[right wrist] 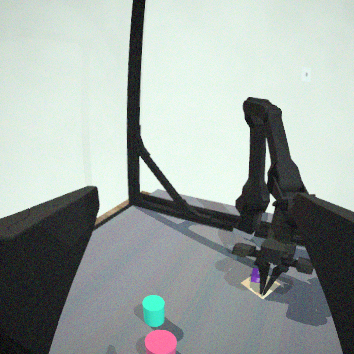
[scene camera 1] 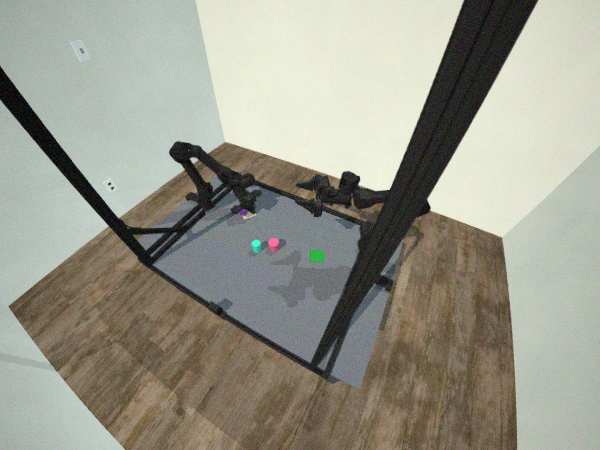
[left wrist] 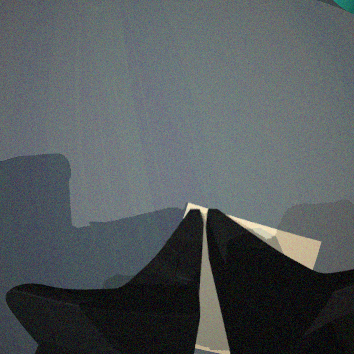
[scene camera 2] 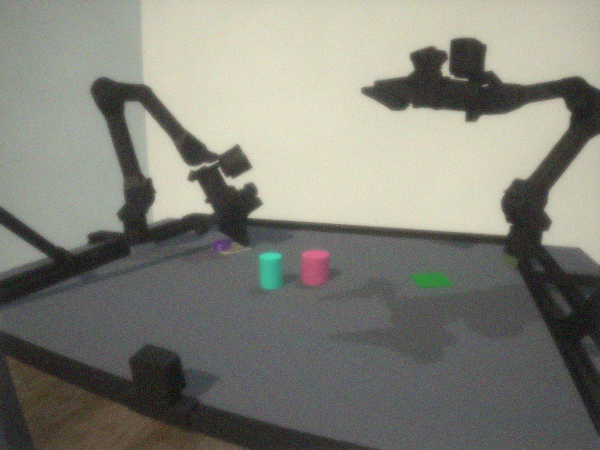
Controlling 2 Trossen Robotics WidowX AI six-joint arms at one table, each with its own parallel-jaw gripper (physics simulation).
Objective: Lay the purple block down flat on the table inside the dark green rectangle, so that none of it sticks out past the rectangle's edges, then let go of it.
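Observation:
The purple block rests at the edge of a cream square; it does not show in the left wrist view. My left gripper is shut with its tips low over the cream square, beside the block, with nothing visible between them. A green rectangle lies flat on the table, apart from the block. My right gripper is open and empty, high above the table.
A turquoise cylinder and a pink cylinder stand between the cream square and the green rectangle. A small olive-green patch shows near the right arm's base. Black frame bars edge the table.

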